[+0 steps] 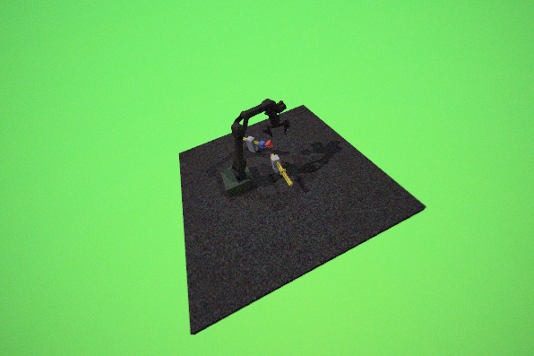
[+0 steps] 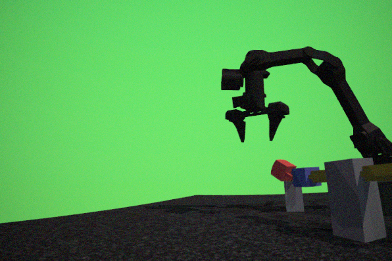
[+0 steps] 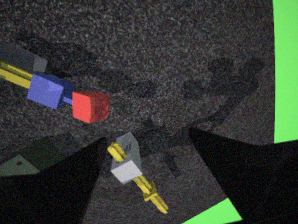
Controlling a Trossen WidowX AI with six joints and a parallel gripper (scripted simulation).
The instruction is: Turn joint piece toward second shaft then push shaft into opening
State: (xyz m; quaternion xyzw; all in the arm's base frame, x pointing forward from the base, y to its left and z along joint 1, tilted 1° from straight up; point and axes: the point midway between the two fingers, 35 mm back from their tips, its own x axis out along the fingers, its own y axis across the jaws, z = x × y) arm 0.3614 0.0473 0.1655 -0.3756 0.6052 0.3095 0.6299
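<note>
Right now my gripper tip is 6 cm past the red joint piece, 6 cm to the right of it and 9 cm above it.
</note>
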